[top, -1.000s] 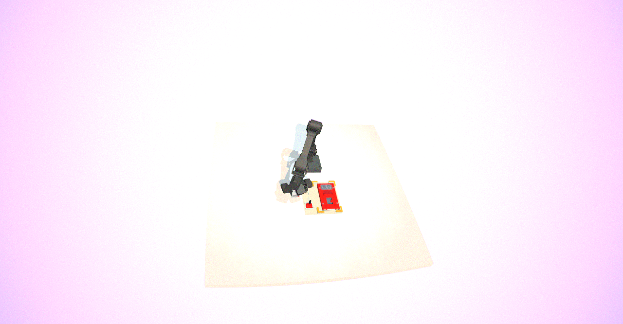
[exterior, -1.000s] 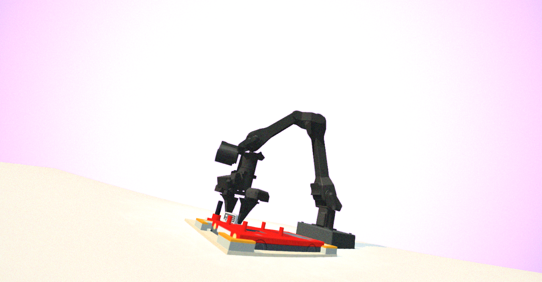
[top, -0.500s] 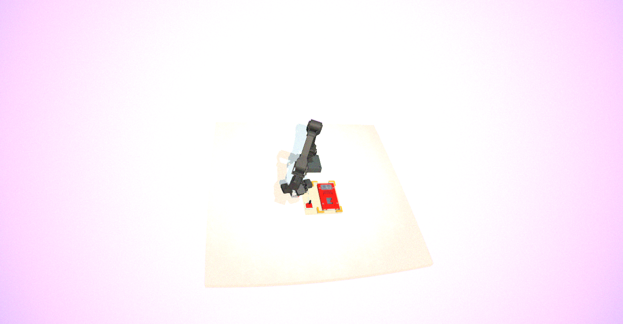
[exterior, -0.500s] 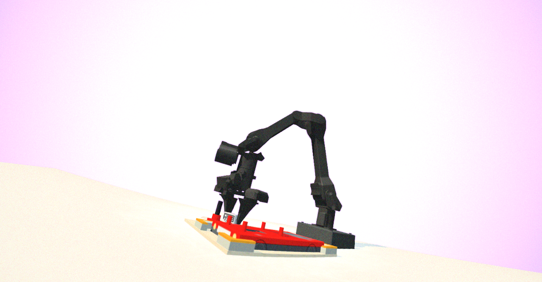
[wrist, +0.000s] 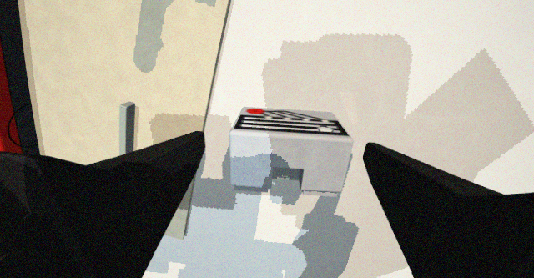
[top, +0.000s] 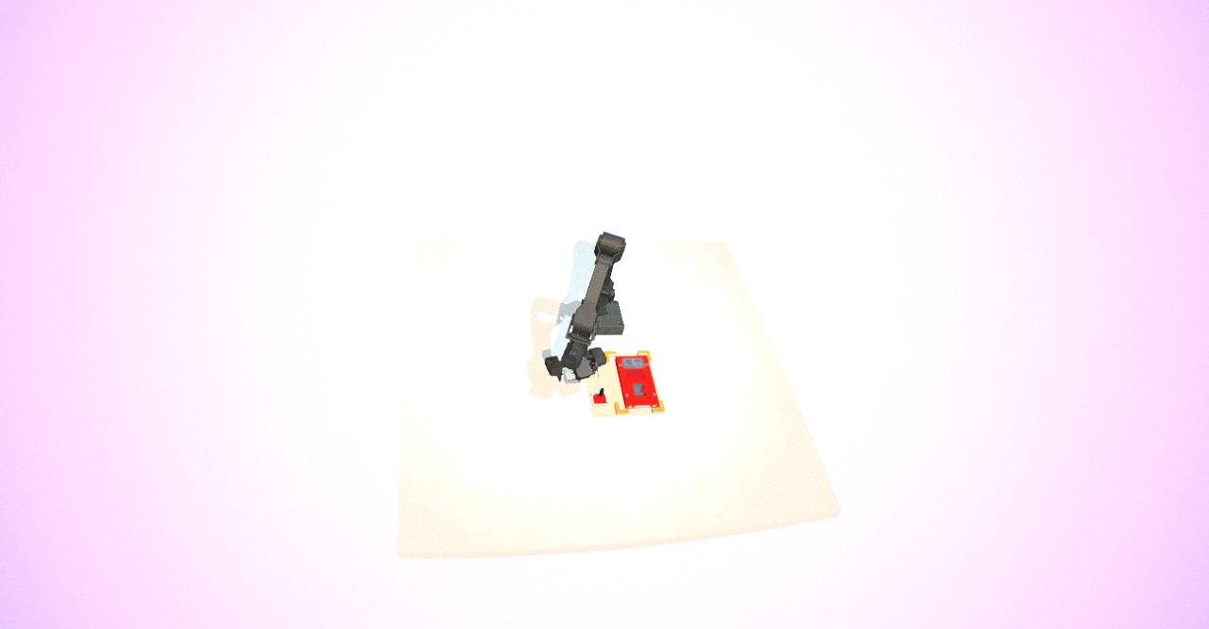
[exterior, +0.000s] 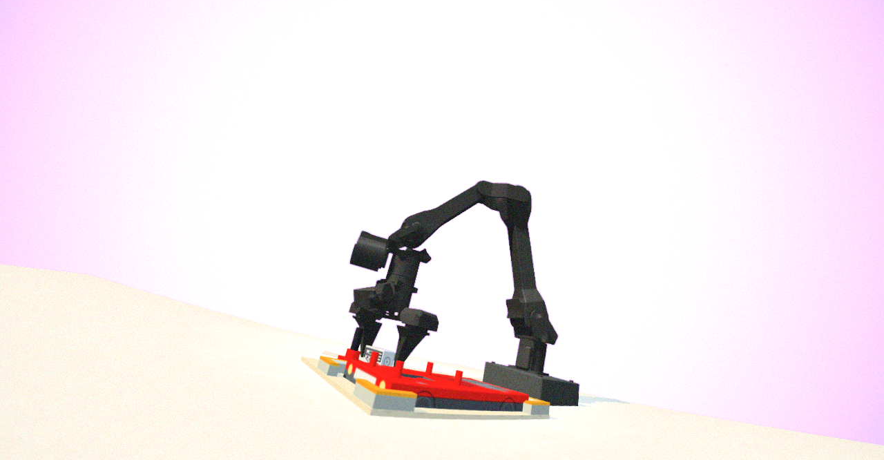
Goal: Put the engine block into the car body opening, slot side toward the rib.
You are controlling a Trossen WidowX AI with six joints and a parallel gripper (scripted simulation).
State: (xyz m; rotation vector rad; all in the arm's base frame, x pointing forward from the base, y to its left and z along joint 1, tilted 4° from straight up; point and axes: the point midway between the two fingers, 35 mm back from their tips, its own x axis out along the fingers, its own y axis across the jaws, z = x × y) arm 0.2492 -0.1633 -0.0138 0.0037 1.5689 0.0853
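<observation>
Right now the engine block is 10 mm above my gripper tip. From my gripper tip the other things lie so: black peg 100 mm ahead, 50 mm to the left, 20 mm above; then beige base plate 160 mm to the left, 60 mm ahead.
</observation>
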